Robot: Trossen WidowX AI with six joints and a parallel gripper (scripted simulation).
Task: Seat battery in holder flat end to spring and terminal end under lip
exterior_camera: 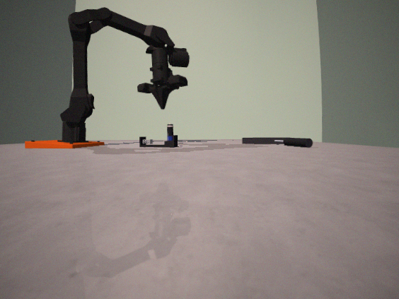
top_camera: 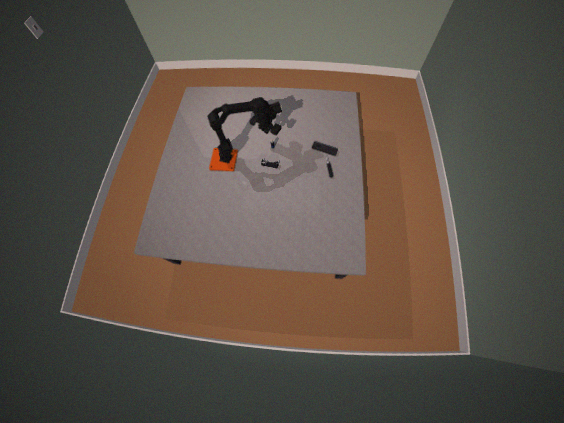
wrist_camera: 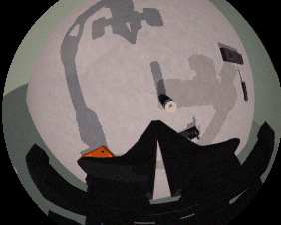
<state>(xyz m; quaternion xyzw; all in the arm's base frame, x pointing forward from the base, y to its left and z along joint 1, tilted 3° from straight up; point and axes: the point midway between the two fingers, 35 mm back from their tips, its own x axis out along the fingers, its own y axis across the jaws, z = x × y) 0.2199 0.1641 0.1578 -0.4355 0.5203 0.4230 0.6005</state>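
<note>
Now: the battery 9 cm below my gripper tip, 3 cm ahead of it and 1 cm to the right of it. Round my gripper tip: flat black block: 35 cm ahead, 11 cm below, 6 cm to the left.
</note>
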